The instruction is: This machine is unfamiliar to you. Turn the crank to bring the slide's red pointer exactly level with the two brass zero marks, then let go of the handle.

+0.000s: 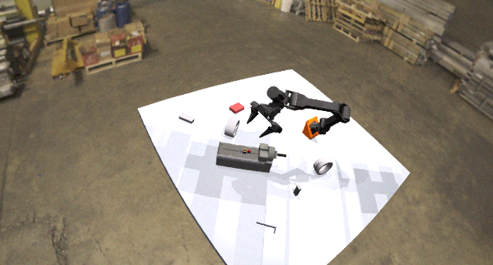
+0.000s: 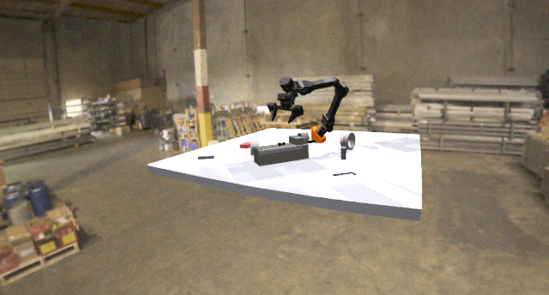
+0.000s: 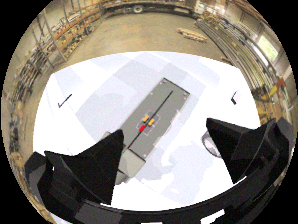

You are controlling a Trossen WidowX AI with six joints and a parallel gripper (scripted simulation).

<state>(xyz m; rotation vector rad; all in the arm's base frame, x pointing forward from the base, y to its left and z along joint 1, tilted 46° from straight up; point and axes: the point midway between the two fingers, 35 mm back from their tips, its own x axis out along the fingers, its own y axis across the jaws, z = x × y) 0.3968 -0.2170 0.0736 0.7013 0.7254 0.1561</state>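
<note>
Right now my gripper tip is 100 mm past the dark crank handle, 130 mm to the right of it and 120 mm above it. The rest, counted from my gripper tip: grey bar: 90 mm ahead, 400 mm to the right, 180 mm below; then red pointer: 30 mm ahead, 20 mm to the left, 100 mm below; then small clip: 30 mm behind, 310 mm to the left, 160 mm below.
</note>
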